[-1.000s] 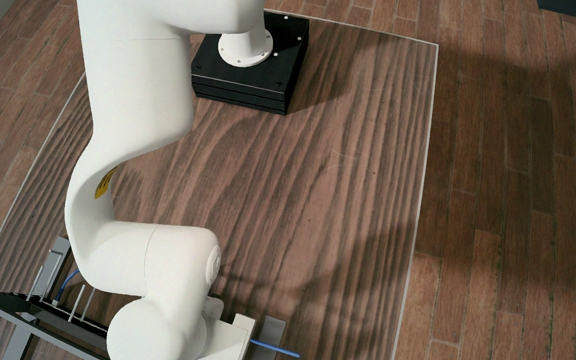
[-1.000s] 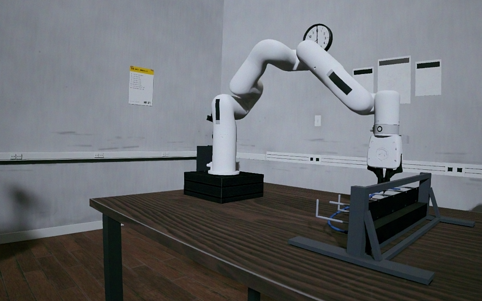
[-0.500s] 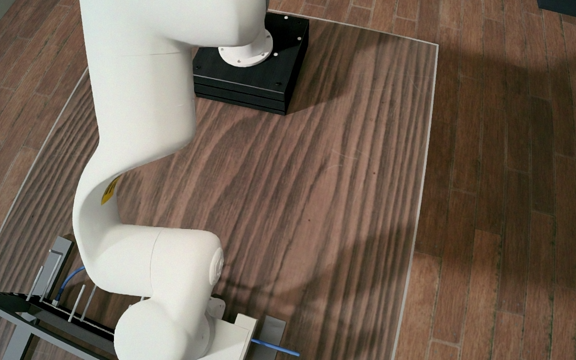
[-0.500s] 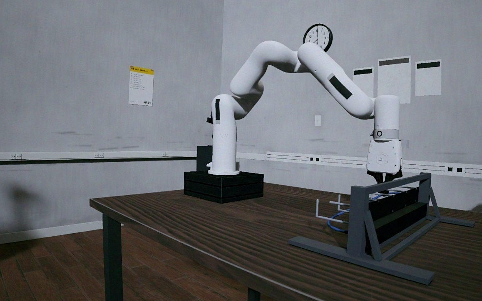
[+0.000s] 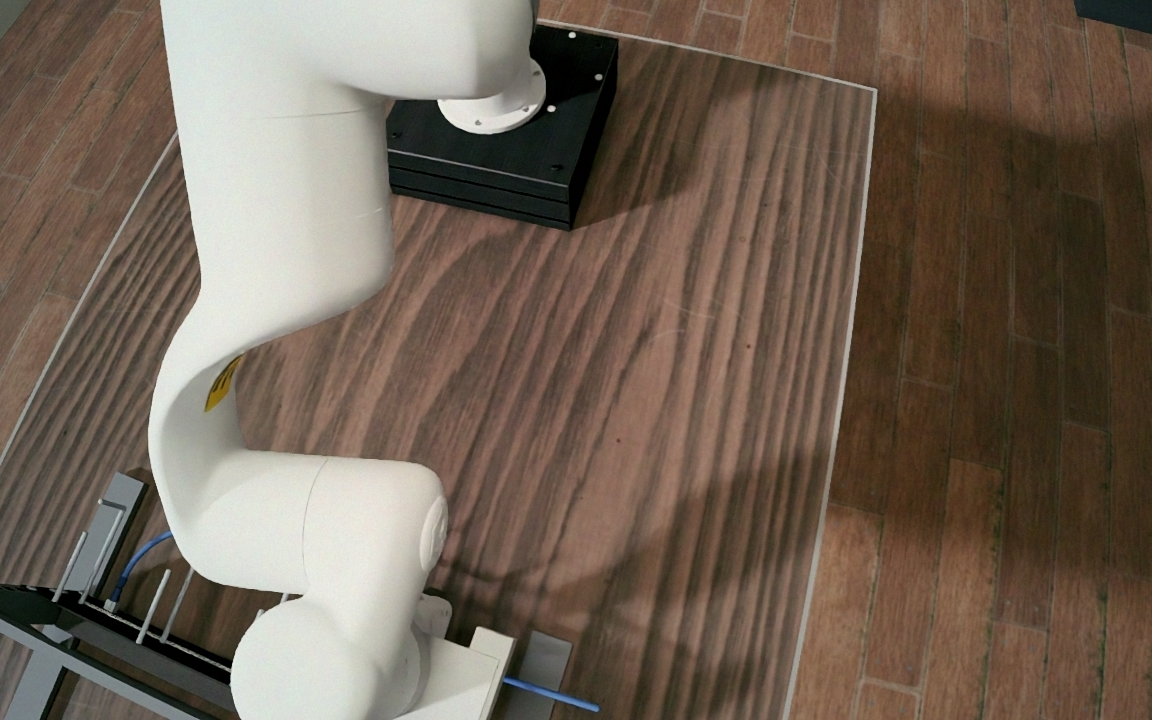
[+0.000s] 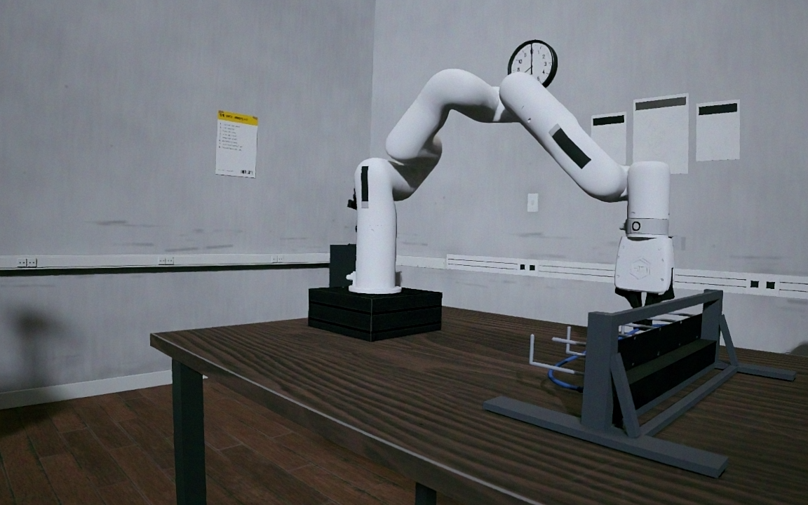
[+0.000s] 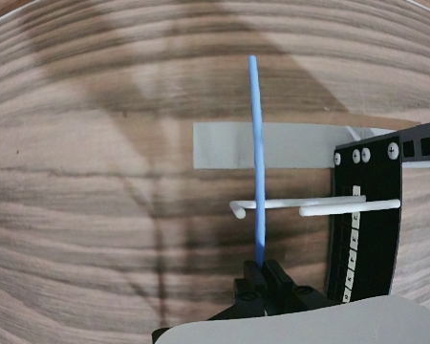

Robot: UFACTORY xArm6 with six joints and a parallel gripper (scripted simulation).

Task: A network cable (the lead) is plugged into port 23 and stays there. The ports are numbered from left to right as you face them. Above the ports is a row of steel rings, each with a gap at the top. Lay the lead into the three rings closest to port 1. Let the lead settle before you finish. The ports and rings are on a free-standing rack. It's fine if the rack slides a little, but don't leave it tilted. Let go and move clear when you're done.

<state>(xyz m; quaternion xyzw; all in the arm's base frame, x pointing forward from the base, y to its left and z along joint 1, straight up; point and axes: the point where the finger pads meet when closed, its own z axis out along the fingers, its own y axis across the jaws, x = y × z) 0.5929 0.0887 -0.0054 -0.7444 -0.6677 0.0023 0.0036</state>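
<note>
Right now my hand is 8 cm short of the grey rack, 16 cm to the left of it and 2 cm above it. The rest, counted from my hand: short blue piece: 2 cm ahead, 34 cm to the right, 5 cm below.
</note>
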